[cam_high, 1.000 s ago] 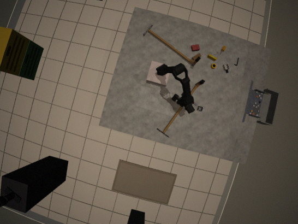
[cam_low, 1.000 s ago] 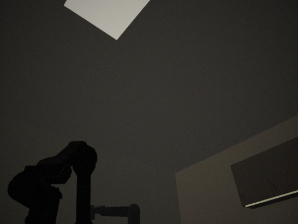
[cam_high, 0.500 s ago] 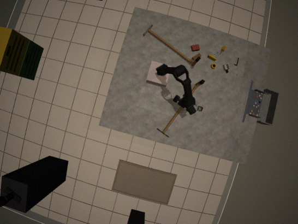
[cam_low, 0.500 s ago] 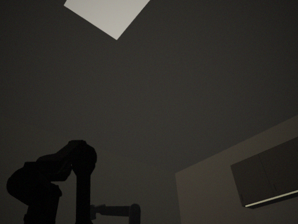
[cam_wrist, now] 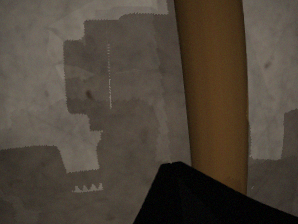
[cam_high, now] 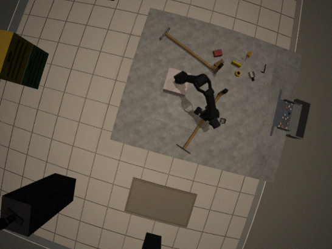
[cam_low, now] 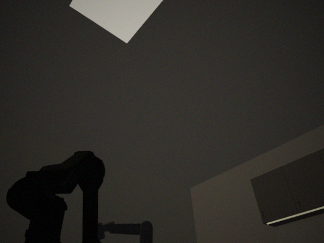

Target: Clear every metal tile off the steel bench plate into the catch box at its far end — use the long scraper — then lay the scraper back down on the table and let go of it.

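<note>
My gripper tip is 10 mm short of the long scraper, 30 mm to the left of it and 50 mm below it. Round my gripper tip: yellow ring: 250 mm ahead, 460 mm to the left; then brown block: 60 mm ahead, 510 mm to the left; then small box: 190 mm ahead.
</note>
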